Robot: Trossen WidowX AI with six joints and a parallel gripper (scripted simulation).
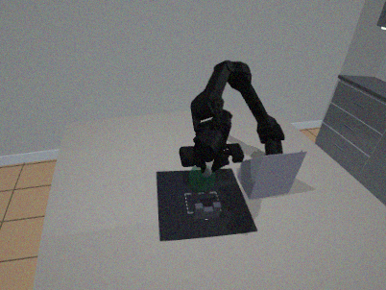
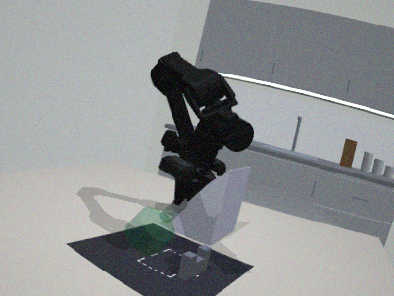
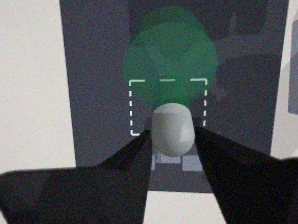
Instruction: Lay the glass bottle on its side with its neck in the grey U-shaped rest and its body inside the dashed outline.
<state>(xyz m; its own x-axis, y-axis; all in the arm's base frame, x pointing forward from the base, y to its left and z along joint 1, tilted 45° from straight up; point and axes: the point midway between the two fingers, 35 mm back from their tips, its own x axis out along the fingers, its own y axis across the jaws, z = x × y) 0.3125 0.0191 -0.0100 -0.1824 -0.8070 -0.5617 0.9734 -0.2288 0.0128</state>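
The green glass bottle is 10 mm behind my gripper tip, 30 mm to the right of it and 40 mm below it. Round my gripper tip: dark mat 10 mm to the right, 140 mm below.
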